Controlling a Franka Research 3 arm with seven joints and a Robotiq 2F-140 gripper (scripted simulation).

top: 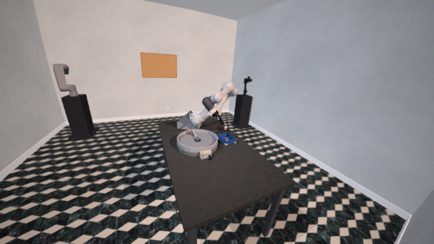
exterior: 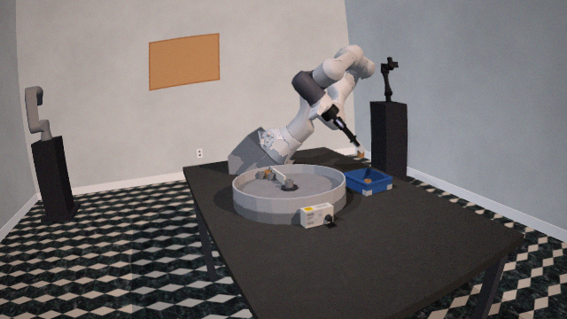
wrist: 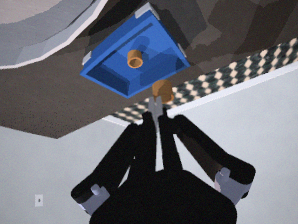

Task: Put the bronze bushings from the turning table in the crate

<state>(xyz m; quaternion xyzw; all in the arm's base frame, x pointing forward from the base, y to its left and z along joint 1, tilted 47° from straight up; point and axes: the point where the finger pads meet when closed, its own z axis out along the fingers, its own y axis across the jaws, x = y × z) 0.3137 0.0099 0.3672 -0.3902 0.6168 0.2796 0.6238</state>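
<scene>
Now: the blue crate 15 cm below my hand, 4 cm ahead of it and 2 cm to the left of it. From my hand the other things lie so: round grey turning table: 33 cm to the right, 12 cm below, 4 cm ahead.
</scene>
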